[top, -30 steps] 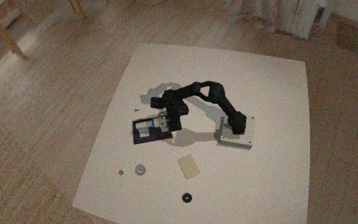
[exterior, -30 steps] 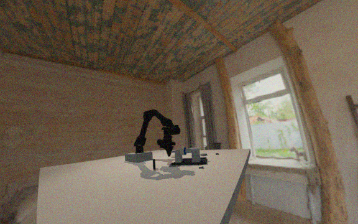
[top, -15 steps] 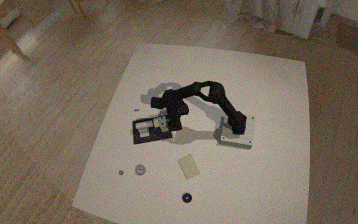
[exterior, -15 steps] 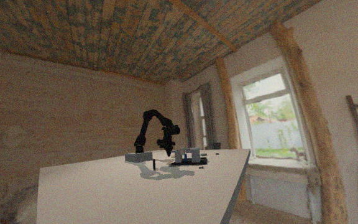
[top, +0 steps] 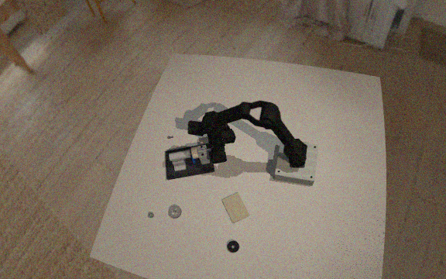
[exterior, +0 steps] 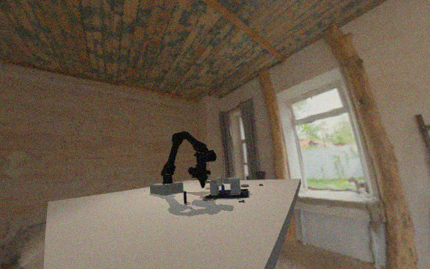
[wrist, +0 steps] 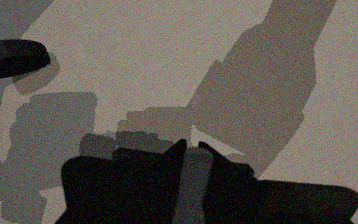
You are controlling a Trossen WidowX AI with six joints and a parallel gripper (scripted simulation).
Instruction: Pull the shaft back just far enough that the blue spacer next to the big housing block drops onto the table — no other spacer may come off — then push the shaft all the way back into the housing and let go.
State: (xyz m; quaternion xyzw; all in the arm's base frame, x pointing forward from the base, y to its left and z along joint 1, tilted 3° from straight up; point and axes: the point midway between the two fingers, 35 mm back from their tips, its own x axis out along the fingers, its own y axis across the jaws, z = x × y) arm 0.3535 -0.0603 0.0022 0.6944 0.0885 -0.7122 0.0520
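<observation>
Right now the blue spacer is 120 mm ahead of my gripper tip, 20 mm to the left of it and 10 mm below it. Also, from my gripper tip: tan card 80 mm behind, 260 mm to the left, 40 mm below; then small screw 270 mm ahead, 110 mm to the right, 40 mm below.
</observation>
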